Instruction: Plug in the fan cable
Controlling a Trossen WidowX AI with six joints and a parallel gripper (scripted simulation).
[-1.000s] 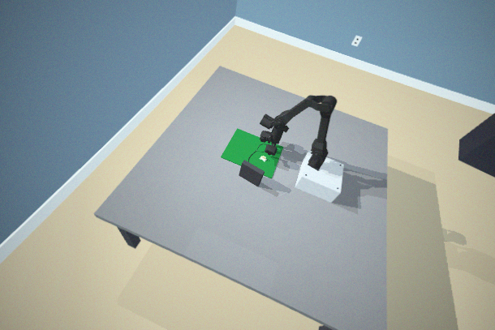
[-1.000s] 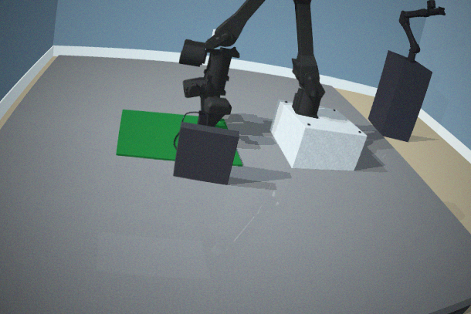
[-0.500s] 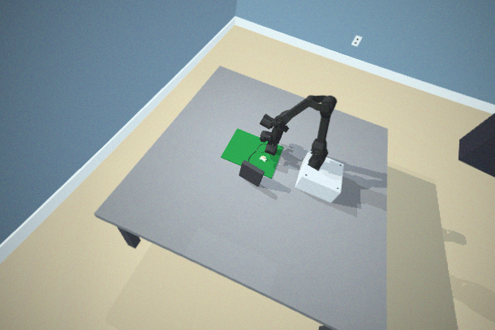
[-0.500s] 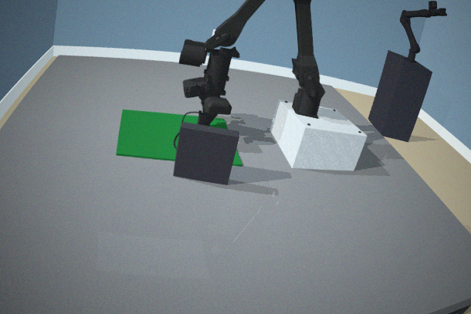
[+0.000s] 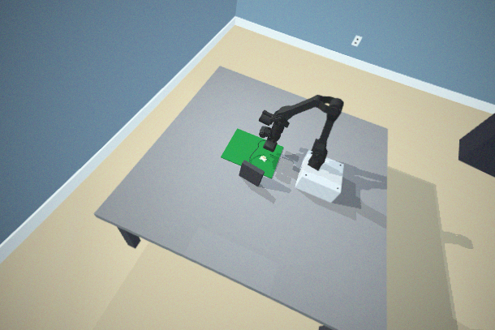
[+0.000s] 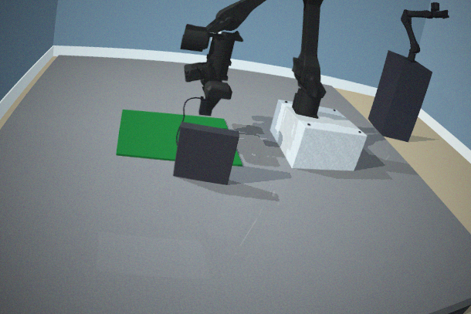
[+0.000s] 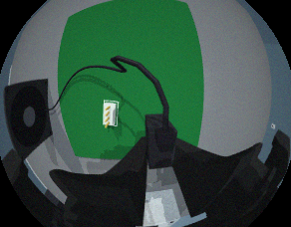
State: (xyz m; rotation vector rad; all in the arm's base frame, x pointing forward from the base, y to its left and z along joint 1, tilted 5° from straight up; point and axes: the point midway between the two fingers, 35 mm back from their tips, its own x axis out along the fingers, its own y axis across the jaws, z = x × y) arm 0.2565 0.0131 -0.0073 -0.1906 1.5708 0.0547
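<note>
Right now the white four-pin header is 60 mm to the left of my gripper tip and 60 mm below it. From my gripper tip the other things lie so: green board (70 mm ahead, 50 mm to the left, 80 mm below); then dark plug (10 mm ahead, 10 mm above); then dark square fan (210 mm to the left, 10 mm below).
</note>
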